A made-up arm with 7 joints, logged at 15 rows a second.
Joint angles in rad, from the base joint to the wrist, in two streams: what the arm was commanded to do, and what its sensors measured. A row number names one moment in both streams.
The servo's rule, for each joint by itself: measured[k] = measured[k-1] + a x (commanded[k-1-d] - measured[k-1]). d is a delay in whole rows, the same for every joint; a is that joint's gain. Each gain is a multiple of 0.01, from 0.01 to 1. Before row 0 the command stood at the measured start. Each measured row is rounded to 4 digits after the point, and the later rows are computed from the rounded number. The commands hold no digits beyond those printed.
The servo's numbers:
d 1
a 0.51 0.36 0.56 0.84 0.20 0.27 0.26
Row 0, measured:
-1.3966, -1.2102, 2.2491, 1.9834, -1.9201, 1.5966, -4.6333
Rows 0 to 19, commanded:
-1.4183, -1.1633, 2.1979, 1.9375, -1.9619, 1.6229, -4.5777
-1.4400, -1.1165, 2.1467, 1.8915, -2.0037, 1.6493, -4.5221
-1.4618, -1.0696, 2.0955, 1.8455, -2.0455, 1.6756, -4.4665
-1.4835, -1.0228, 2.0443, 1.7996, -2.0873, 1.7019, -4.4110
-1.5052, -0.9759, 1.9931, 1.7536, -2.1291, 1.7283, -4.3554
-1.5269, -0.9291, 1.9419, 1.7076, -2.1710, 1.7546, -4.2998
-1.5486, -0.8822, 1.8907, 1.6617, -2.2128, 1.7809, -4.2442
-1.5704, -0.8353, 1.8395, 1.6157, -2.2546, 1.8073, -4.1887
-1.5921, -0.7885, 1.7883, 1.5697, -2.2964, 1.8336, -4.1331
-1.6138, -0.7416, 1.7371, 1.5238, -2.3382, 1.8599, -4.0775
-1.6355, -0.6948, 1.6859, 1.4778, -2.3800, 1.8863, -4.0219
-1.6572, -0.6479, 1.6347, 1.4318, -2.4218, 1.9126, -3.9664
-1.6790, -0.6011, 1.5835, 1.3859, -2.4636, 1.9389, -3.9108
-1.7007, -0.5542, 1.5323, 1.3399, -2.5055, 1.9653, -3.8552
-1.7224, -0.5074, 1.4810, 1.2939, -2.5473, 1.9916, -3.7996
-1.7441, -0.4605, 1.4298, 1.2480, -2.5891, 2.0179, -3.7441
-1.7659, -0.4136, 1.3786, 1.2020, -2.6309, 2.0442, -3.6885
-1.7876, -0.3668, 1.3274, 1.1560, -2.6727, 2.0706, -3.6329
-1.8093, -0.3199, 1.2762, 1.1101, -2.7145, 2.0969, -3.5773
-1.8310, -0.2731, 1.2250, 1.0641, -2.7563, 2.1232, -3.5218
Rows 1 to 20, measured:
-1.3966, -1.2102, 2.2491, 1.9834, -1.9201, 1.5966, -4.6333
-1.4077, -1.1933, 2.2204, 1.9448, -1.9285, 1.6037, -4.6188
-1.4242, -1.1657, 2.1791, 1.9000, -1.9435, 1.6160, -4.5937
-1.4434, -1.1311, 2.1323, 1.8542, -1.9639, 1.6321, -4.5606
-1.4639, -1.0921, 2.0830, 1.8083, -1.9886, 1.6509, -4.5217
-1.4850, -1.0503, 2.0327, 1.7624, -2.0167, 1.6718, -4.4785
-1.5064, -1.0067, 1.9819, 1.7164, -2.0476, 1.6942, -4.4320
-1.5279, -0.9619, 1.9308, 1.6705, -2.0806, 1.7176, -4.3832
-1.5496, -0.9163, 1.8797, 1.6245, -2.1154, 1.7418, -4.3326
-1.5713, -0.8703, 1.8285, 1.5785, -2.1516, 1.7666, -4.2807
-1.5930, -0.8240, 1.7773, 1.5326, -2.1889, 1.7918, -4.2279
-1.6147, -0.7775, 1.7261, 1.4866, -2.2271, 1.8173, -4.1743
-1.6364, -0.7308, 1.6749, 1.4406, -2.2660, 1.8430, -4.1202
-1.6581, -0.6841, 1.6237, 1.3947, -2.3055, 1.8689, -4.0658
-1.6798, -0.6373, 1.5725, 1.3487, -2.3455, 1.8949, -4.0110
-1.7015, -0.5905, 1.5213, 1.3027, -2.3859, 1.9210, -3.9560
-1.7232, -0.5437, 1.4701, 1.2568, -2.4265, 1.9472, -3.9009
-1.7450, -0.4969, 1.4189, 1.2108, -2.4674, 1.9734, -3.8457
-1.7667, -0.4501, 1.3677, 1.1648, -2.5085, 1.9996, -3.7904
-1.7884, -0.4032, 1.3165, 1.1189, -2.5497, 2.0259, -3.7350

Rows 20 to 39, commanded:
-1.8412, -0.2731, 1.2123, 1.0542, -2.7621, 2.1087, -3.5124
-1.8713, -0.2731, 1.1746, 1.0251, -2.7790, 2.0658, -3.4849
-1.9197, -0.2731, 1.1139, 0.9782, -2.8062, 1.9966, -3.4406
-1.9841, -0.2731, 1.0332, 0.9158, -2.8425, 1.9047, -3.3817
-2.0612, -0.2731, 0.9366, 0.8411, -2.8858, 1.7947, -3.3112
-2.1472, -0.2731, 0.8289, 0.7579, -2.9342, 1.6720, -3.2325
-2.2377, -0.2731, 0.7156, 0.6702, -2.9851, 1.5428, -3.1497
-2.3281, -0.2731, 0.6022, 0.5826, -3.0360, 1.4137, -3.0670
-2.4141, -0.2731, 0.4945, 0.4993, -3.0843, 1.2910, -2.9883
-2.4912, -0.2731, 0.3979, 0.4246, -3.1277, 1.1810, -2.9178
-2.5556, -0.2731, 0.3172, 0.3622, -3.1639, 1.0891, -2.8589
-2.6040, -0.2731, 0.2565, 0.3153, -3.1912, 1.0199, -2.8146
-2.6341, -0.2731, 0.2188, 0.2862, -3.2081, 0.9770, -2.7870
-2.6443, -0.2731, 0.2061, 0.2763, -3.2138, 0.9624, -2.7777
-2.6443, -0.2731, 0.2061, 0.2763, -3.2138, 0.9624, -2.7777
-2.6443, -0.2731, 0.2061, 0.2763, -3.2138, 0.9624, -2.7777
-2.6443, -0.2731, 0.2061, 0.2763, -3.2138, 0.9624, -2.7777
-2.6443, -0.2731, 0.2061, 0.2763, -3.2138, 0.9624, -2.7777
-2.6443, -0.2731, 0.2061, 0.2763, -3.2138, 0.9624, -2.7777
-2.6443, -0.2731, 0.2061, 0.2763, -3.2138, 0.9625, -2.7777
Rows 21 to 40, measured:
-1.8101, -0.3564, 1.2653, 1.0729, -2.5910, 2.0522, -3.6796
-1.8260, -0.3264, 1.2356, 1.0572, -2.6252, 2.0675, -3.6361
-1.8491, -0.3072, 1.2014, 1.0302, -2.6560, 2.0670, -3.5968
-1.8851, -0.2949, 1.1524, 0.9865, -2.6860, 2.0480, -3.5562
-1.9356, -0.2871, 1.0856, 0.9271, -2.7173, 2.0093, -3.5108
-1.9997, -0.2821, 1.0022, 0.8549, -2.7510, 1.9514, -3.4589
-2.0749, -0.2789, 0.9052, 0.7734, -2.7876, 1.8760, -3.4000
-2.1579, -0.2768, 0.7990, 0.6867, -2.8271, 1.7860, -3.3349
-2.2447, -0.2755, 0.6888, 0.5993, -2.8689, 1.6855, -3.2652
-2.3311, -0.2746, 0.5800, 0.5153, -2.9120, 1.5790, -3.1932
-2.4128, -0.2741, 0.4780, 0.4391, -2.9551, 1.4715, -3.1216
-2.4856, -0.2737, 0.3880, 0.3745, -2.9969, 1.3683, -3.0533
-2.5460, -0.2735, 0.3144, 0.3248, -3.0358, 1.2742, -2.9912
-2.5909, -0.2734, 0.2609, 0.2924, -3.0703, 1.1940, -2.9381
-2.6181, -0.2733, 0.2302, 0.2789, -3.0990, 1.1315, -2.8964
-2.6315, -0.2732, 0.2167, 0.2767, -3.1220, 1.0858, -2.8655
-2.6380, -0.2732, 0.2108, 0.2764, -3.1404, 1.0525, -2.8427
-2.6412, -0.2732, 0.2082, 0.2763, -3.1551, 1.0282, -2.8258
-2.6428, -0.2732, 0.2070, 0.2763, -3.1668, 1.0104, -2.8133
-2.6436, -0.2732, 0.2065, 0.2763, -3.1762, 0.9974, -2.8040

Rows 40 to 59, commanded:
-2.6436, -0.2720, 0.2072, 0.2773, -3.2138, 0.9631, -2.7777
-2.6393, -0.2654, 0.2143, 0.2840, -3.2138, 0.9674, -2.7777
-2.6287, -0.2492, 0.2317, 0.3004, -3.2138, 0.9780, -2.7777
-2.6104, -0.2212, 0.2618, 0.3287, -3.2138, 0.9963, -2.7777
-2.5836, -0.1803, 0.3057, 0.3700, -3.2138, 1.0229, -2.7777
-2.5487, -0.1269, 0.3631, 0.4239, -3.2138, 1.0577, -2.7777
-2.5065, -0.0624, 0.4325, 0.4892, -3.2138, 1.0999, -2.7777
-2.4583, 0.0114, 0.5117, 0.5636, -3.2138, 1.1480, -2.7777
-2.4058, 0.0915, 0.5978, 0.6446, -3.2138, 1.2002, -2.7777
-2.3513, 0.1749, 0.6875, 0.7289, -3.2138, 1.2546, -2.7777
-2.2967, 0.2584, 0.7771, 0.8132, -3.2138, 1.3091, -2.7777
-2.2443, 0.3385, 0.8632, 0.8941, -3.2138, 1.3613, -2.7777
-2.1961, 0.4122, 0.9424, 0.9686, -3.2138, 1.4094, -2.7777
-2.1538, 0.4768, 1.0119, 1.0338, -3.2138, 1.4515, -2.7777
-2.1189, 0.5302, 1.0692, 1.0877, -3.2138, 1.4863, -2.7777
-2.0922, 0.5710, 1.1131, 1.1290, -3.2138, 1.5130, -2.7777
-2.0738, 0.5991, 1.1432, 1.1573, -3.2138, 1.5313, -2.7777
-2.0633, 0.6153, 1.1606, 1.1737, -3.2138, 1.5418, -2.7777
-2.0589, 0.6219, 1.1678, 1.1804, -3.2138, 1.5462, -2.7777
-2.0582, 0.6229, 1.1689, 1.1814, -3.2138, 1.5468, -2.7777
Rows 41 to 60, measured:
-2.6440, -0.2732, 0.2063, 0.2763, -3.1837, 0.9880, -2.7972
-2.6438, -0.2728, 0.2068, 0.2771, -3.1897, 0.9813, -2.7921
-2.6415, -0.2701, 0.2110, 0.2829, -3.1945, 0.9775, -2.7884
-2.6350, -0.2626, 0.2226, 0.2976, -3.1984, 0.9776, -2.7856
-2.6225, -0.2477, 0.2446, 0.3237, -3.2015, 0.9826, -2.7835
-2.6027, -0.2234, 0.2788, 0.3626, -3.2040, 0.9935, -2.7820
-2.5752, -0.1887, 0.3260, 0.4141, -3.2060, 1.0108, -2.7809
-2.5402, -0.1432, 0.3856, 0.4772, -3.2076, 1.0349, -2.7801
-2.4984, -0.0875, 0.4562, 0.5498, -3.2088, 1.0654, -2.7795
-2.4512, -0.0231, 0.5355, 0.6294, -3.2098, 1.1018, -2.7790
-2.4003, 0.0482, 0.6206, 0.7130, -3.2106, 1.1431, -2.7787
-2.3475, 0.1239, 0.7082, 0.7972, -3.2112, 1.1879, -2.7784
-2.2949, 0.2012, 0.7950, 0.8786, -3.2117, 1.2347, -2.7782
-2.2445, 0.2772, 0.8775, 0.9542, -3.2121, 1.2819, -2.7781
-2.1982, 0.3491, 0.9528, 1.0211, -3.2124, 1.3277, -2.7780
-2.1578, 0.4143, 1.0180, 1.0770, -3.2127, 1.3705, -2.7779
-2.1243, 0.4707, 1.0713, 1.1207, -3.2129, 1.4090, -2.7778
-2.0985, 0.5169, 1.1116, 1.1514, -3.2131, 1.4420, -2.7778
-2.0805, 0.5523, 1.1390, 1.1701, -3.2132, 1.4689, -2.7778
-2.0695, 0.5774, 1.1551, 1.1788, -3.2133, 1.4898, -2.7778

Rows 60 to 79, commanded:
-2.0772, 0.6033, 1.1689, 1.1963, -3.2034, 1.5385, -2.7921
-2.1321, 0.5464, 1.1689, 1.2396, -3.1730, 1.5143, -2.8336
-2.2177, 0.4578, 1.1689, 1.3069, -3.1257, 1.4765, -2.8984
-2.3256, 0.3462, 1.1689, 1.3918, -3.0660, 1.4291, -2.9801
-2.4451, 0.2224, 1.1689, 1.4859, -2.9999, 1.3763, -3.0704
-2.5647, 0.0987, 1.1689, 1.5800, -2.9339, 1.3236, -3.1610
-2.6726, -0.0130, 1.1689, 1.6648, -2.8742, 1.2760, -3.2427
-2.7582, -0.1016, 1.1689, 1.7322, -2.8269, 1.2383, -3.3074
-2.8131, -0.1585, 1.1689, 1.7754, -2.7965, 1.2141, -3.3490
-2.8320, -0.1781, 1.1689, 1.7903, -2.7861, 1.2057, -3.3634
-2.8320, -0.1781, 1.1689, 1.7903, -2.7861, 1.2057, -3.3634
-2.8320, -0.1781, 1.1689, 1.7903, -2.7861, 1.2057, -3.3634
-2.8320, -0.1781, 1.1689, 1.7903, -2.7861, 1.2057, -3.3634
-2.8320, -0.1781, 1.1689, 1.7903, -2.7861, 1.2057, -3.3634
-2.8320, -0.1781, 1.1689, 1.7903, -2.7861, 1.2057, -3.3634
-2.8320, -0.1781, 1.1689, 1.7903, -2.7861, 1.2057, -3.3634
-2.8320, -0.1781, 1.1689, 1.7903, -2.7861, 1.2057, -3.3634
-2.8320, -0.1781, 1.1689, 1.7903, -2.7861, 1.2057, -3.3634
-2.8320, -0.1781, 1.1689, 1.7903, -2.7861, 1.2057, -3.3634
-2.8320, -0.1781, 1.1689, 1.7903, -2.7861, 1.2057, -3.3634
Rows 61 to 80, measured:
-2.0637, 0.5938, 1.1628, 1.1810, -3.2134, 1.5052, -2.7778
-2.0706, 0.5972, 1.1662, 1.1939, -3.2114, 1.5142, -2.7815
-2.1020, 0.5789, 1.1677, 1.2323, -3.2037, 1.5142, -2.7950
-2.1610, 0.5353, 1.1684, 1.2950, -3.1881, 1.5040, -2.8219
-2.2449, 0.4672, 1.1687, 1.3763, -3.1637, 1.4838, -2.8630
-2.3470, 0.3791, 1.1688, 1.4684, -3.1309, 1.4548, -2.9169
-2.4580, 0.2782, 1.1689, 1.5621, -3.0915, 1.4194, -2.9804
-2.5674, 0.1734, 1.1689, 1.6484, -3.0480, 1.3807, -3.0486
-2.6647, 0.0744, 1.1689, 1.7188, -3.0038, 1.3423, -3.1159
-2.7404, -0.0094, 1.1689, 1.7663, -2.9623, 1.3077, -3.1765
-2.7871, -0.0701, 1.1689, 1.7865, -2.9271, 1.2802, -3.2251
-2.8100, -0.1090, 1.1689, 1.7897, -2.8989, 1.2601, -3.2611
-2.8212, -0.1339, 1.1689, 1.7902, -2.8763, 1.2454, -3.2877
-2.8267, -0.1498, 1.1689, 1.7903, -2.8583, 1.2347, -3.3074
-2.8294, -0.1600, 1.1689, 1.7903, -2.8439, 1.2269, -3.3220
-2.8307, -0.1665, 1.1689, 1.7903, -2.8323, 1.2212, -3.3328
-2.8314, -0.1707, 1.1689, 1.7903, -2.8231, 1.2170, -3.3408
-2.8317, -0.1734, 1.1689, 1.7903, -2.8157, 1.2139, -3.3467
-2.8319, -0.1751, 1.1689, 1.7903, -2.8098, 1.2117, -3.3510
-2.8320, -0.1762, 1.1689, 1.7903, -2.8051, 1.2101, -3.3542

